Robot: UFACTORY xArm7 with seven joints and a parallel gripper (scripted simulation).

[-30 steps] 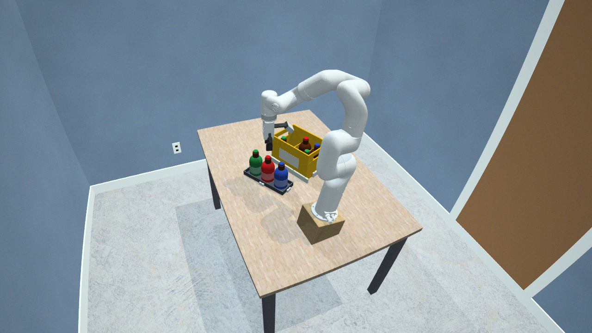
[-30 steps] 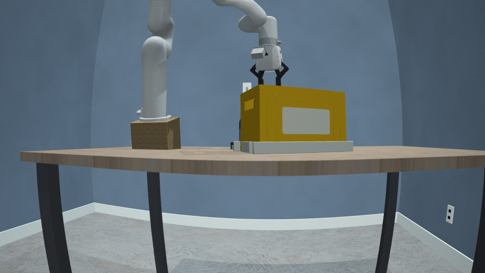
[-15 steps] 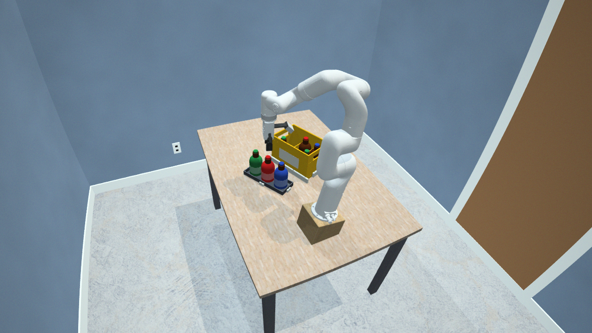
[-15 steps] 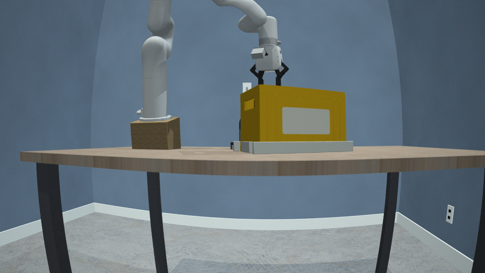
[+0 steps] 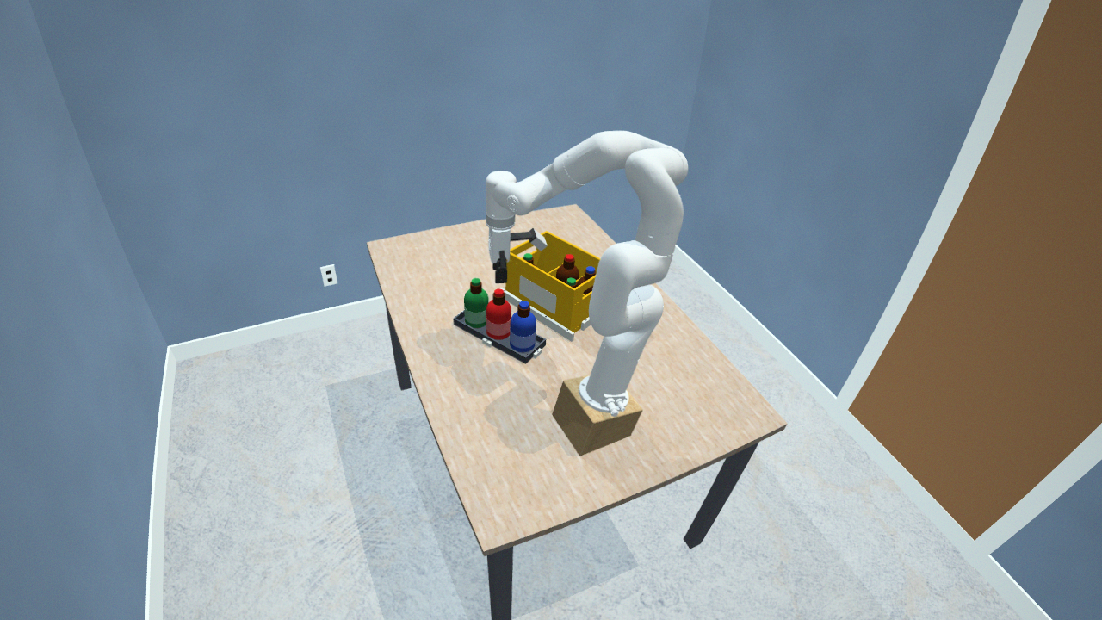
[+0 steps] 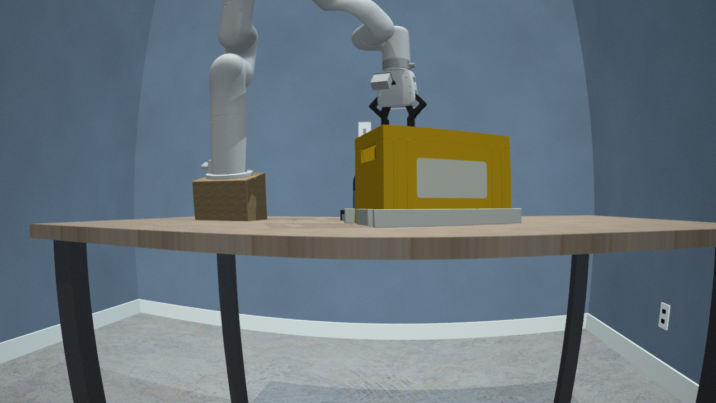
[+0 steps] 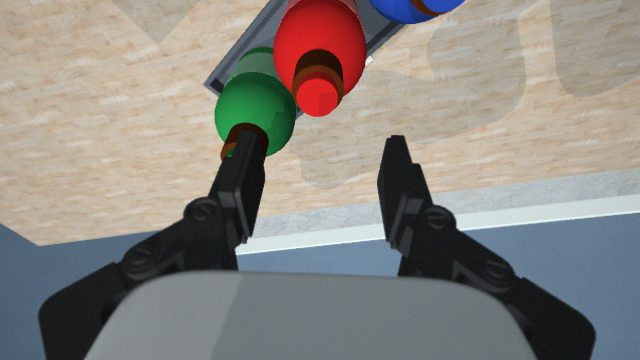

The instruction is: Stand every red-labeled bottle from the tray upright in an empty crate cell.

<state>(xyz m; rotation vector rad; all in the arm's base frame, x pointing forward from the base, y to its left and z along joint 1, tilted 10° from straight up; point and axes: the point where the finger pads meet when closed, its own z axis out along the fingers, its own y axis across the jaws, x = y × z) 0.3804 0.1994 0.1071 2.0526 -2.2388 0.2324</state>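
The red-labeled bottle is 150 mm below my hand. Round my hand: blue bottle 60 mm behind, 60 mm to the right, 150 mm below; then green-labeled bottle 70 mm ahead, 60 mm to the left, 150 mm below; then dark tray 220 mm below.
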